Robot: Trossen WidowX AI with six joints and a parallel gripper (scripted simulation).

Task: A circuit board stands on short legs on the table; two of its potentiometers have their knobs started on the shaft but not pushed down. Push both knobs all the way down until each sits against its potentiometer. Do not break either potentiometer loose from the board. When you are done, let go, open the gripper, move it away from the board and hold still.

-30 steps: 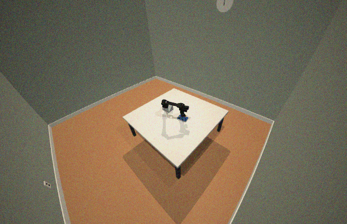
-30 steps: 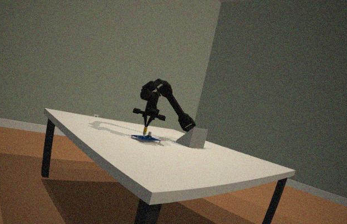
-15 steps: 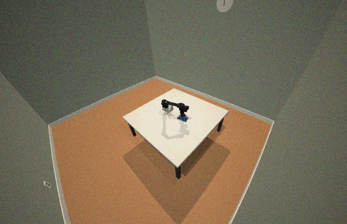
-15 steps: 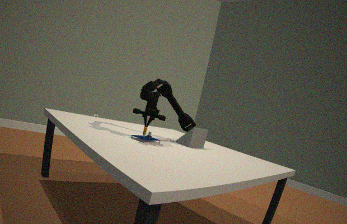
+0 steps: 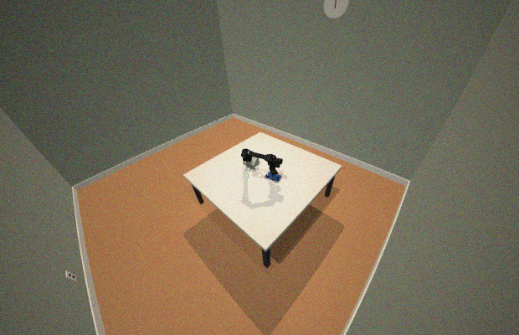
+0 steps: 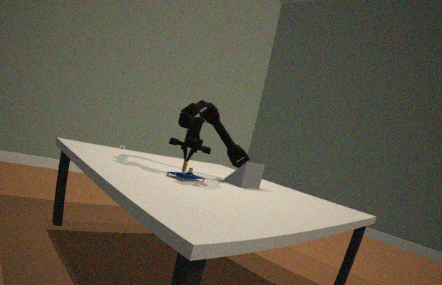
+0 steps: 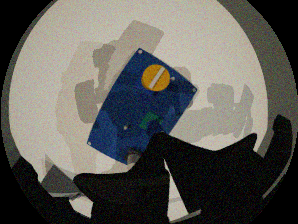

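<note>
My gripper tip is 4 cm short of the yellow knob and 4 cm to the right of it.
</note>
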